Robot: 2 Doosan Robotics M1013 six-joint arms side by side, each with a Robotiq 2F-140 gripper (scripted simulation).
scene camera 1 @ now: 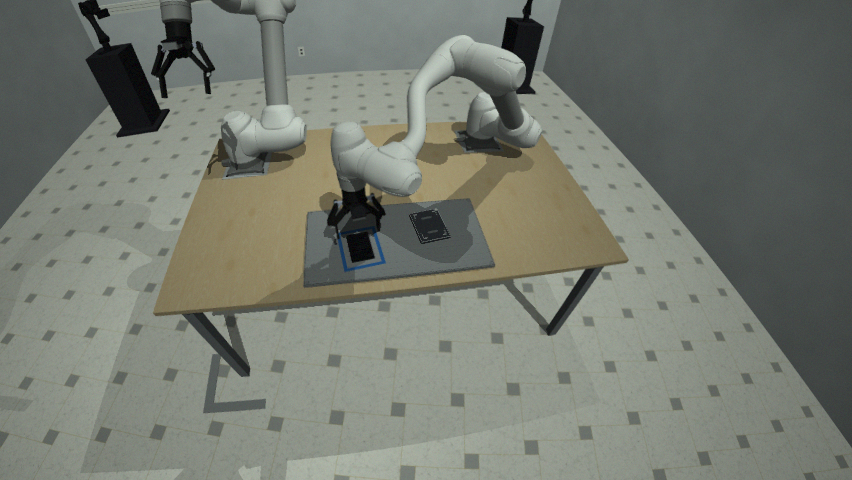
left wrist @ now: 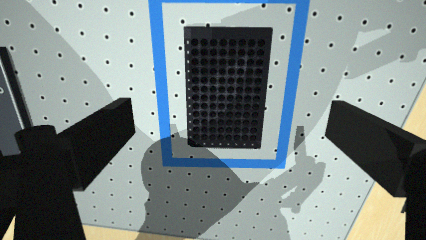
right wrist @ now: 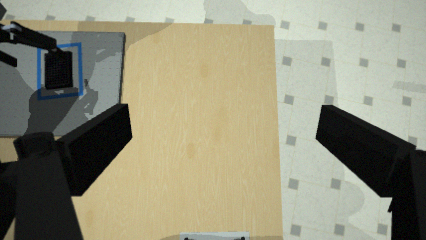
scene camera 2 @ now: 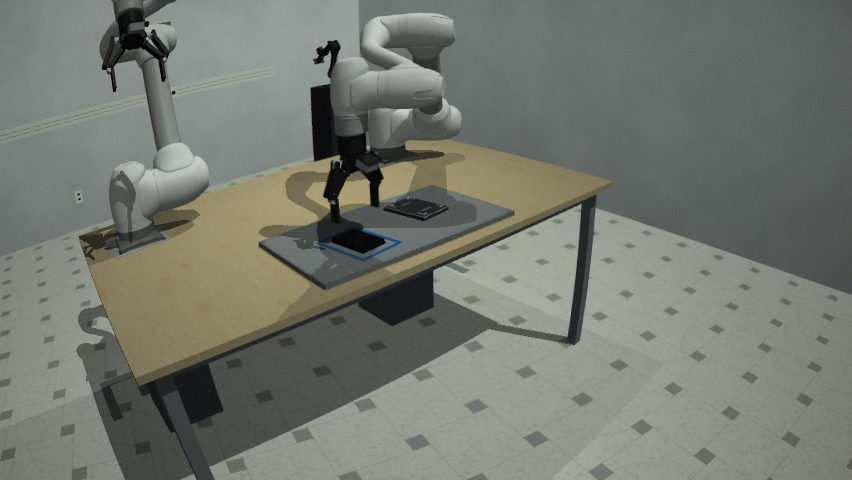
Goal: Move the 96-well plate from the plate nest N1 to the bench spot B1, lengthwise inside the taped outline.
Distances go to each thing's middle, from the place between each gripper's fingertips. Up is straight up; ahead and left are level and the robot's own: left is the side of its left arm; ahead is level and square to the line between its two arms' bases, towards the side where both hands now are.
I see my left gripper (scene camera 2: 355,214) 90 mm above the black 96-well plate (scene camera 2: 357,240). Round my left hand: plate nest (scene camera 1: 423,226) (280 mm to the left, 90 mm below, 60 mm behind).
My right gripper (scene camera 1: 186,95) is now 540 mm above the black 96-well plate, 510 mm to the right of it and 280 mm short of it. The rest, counted from my right hand: plate nest: 790 mm to the left, 540 mm below, 220 mm ahead.
